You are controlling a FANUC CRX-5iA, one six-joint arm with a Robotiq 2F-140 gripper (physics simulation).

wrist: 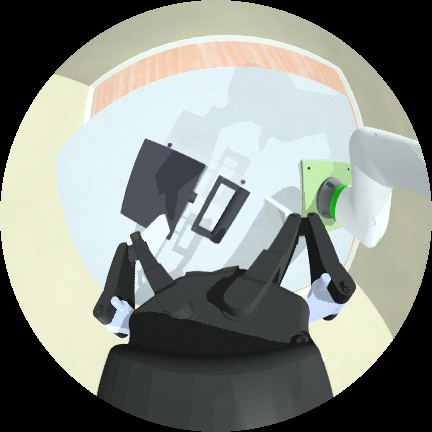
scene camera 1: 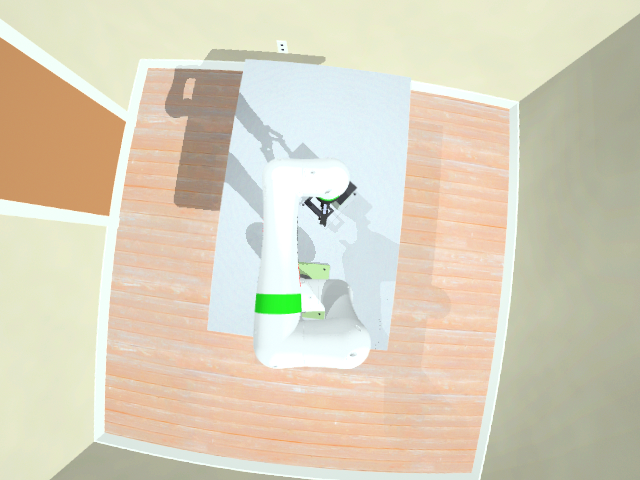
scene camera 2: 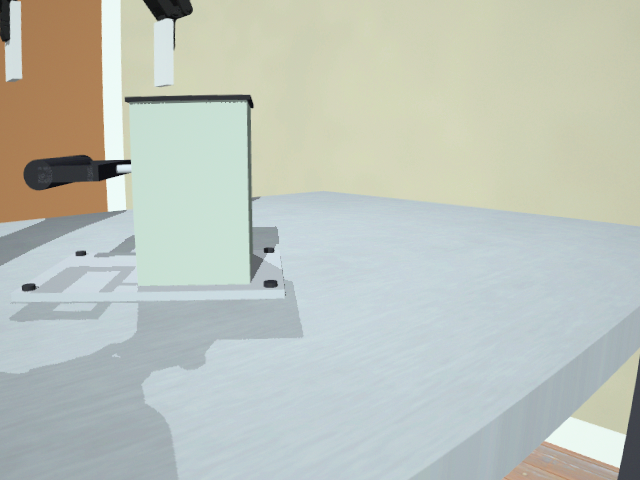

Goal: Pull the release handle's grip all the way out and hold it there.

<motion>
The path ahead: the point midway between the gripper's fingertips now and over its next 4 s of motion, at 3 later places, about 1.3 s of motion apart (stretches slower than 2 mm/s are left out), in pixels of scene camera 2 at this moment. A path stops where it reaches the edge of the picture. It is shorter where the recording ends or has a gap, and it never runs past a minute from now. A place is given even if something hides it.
The gripper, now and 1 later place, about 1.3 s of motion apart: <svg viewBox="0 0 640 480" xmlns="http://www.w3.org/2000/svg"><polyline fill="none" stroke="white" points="94,82 61,80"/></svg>
</motion>
